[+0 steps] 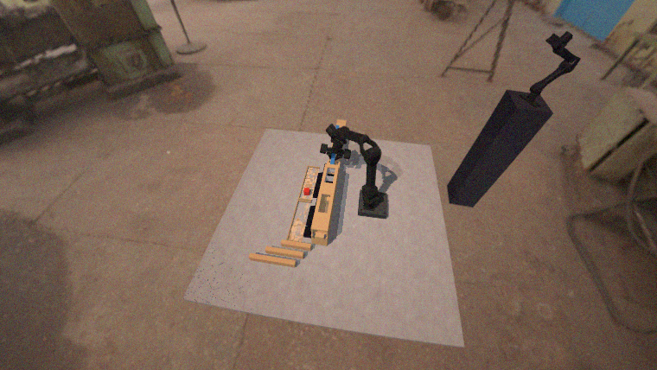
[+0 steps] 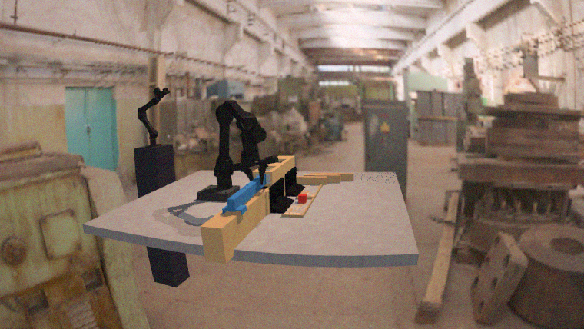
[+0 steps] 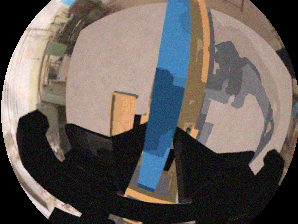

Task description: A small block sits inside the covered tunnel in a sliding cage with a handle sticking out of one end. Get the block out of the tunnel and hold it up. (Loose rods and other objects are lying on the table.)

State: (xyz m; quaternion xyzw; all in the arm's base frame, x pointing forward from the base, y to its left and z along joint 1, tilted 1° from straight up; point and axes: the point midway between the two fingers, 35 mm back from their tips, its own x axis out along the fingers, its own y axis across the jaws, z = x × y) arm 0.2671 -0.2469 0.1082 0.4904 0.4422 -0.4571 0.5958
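Right now my gripper tip is 2 cm short of the covered tunnel, 6 cm to the right of it and 5 cm above it. Also, from my gripper tip: red block (12 cm ahead, 21 cm to the left, 10 cm below).
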